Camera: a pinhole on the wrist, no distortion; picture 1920 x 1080 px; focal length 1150.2 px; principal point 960.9 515.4 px. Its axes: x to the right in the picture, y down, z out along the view. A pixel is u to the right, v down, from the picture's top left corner.
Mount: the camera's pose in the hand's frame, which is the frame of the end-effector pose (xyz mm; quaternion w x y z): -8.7 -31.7 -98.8 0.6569 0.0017 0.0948 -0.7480
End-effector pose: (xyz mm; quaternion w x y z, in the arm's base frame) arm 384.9 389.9 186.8 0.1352 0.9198 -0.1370 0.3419
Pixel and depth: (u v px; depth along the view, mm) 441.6 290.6 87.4
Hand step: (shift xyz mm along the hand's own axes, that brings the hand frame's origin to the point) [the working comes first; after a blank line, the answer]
In the camera's frame: -39.5 -17.1 87.4

-9.4 -3.5 -5.6
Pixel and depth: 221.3 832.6 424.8
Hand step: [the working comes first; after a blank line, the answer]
In the camera's frame: -273.2 117.2 424.8

195.7 161.5 336.7
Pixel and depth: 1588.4 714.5 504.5
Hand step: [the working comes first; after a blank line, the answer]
In the camera's frame: 275.2 87.3 504.5

101.0 -385.2 349.5
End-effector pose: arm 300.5 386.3 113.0 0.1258 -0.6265 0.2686 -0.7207
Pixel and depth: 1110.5 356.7 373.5
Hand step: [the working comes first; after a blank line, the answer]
In the camera's frame: 48.6 -51.5 373.5

-20.4 -127.1 269.0
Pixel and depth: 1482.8 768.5 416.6
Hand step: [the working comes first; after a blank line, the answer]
In the camera's frame: 189.0 91.7 416.6

106.4 -288.3 273.5
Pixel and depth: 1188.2 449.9 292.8
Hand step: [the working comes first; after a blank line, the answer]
In the camera's frame: 57.9 -16.7 292.8

2.7 -128.7 183.7
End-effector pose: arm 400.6 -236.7 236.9 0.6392 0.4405 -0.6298 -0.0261
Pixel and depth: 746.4 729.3 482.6
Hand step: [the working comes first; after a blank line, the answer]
In the camera's frame: -90.0 89.7 482.6

150.7 -23.5 374.0
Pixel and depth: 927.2 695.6 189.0
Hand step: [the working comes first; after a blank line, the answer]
In the camera's frame: -5.5 29.6 189.0

44.2 -57.0 83.4
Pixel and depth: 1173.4 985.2 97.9
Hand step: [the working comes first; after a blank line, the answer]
In the camera's frame: 18.1 40.0 97.9

40.1 -68.3 -10.5
